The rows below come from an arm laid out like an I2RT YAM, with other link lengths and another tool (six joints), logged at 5 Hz.
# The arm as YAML. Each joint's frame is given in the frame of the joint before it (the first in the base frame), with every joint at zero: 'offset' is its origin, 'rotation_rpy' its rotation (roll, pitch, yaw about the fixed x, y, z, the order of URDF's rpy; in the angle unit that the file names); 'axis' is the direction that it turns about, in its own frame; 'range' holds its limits. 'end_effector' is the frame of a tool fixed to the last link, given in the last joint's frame.
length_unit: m
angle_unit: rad
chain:
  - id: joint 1
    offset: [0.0, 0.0, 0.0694]
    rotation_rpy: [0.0, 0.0, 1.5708]
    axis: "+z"
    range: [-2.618, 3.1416]
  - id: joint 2
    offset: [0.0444, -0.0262, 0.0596]
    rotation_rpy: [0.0, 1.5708, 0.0]
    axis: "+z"
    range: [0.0, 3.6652]
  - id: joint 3
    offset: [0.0, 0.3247, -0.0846]
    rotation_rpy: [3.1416, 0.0, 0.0]
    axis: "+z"
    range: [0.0, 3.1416]
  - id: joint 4
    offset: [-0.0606, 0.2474, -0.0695]
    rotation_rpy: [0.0, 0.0, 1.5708]
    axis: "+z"
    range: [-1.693, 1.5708]
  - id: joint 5
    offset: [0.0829, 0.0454, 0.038]
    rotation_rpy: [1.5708, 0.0, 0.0]
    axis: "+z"
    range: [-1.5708, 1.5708]
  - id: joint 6
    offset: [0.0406, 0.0, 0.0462]
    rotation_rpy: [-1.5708, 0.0, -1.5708]
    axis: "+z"
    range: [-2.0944, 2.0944]
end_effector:
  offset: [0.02, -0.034, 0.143]
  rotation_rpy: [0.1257, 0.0, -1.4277]
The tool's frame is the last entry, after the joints.
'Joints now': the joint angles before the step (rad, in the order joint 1, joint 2, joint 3, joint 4, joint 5, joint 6). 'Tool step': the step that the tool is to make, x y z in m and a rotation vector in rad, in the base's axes. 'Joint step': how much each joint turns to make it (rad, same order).
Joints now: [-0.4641 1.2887 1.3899 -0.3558 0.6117 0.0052]
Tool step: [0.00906 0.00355 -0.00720 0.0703 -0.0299 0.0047]
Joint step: [0.0025 0.0271 0.0355 -0.0628 -0.0234 0.0880]
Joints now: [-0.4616 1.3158 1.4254 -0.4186 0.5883 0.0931]
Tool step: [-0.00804 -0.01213 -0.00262 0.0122 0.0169 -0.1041]
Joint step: [0.0004 0.0356 0.0426 -0.0553 0.0977 0.0465]
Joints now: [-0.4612 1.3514 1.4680 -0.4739 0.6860 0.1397]
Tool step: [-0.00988 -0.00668 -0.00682 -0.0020 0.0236 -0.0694]
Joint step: [-0.0005 0.0085 -0.0062 -0.0176 0.0686 0.0182]
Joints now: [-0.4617 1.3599 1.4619 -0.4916 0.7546 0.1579]
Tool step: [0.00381 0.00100 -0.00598 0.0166 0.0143 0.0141]
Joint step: [0.0002 0.0108 0.0045 -0.0161 -0.0161 0.0033]
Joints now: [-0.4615 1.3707 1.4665 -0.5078 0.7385 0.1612]
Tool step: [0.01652 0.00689 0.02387 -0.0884 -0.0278 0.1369]
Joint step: [0.0005 -0.0365 -0.0402 0.1564 -0.1070 -0.1394]
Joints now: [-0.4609 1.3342 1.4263 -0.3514 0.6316 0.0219]
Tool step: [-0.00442 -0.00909 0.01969 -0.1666 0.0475 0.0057]
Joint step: [-0.0007 -0.0279 -0.0779 0.2087 0.0243 -0.2111]
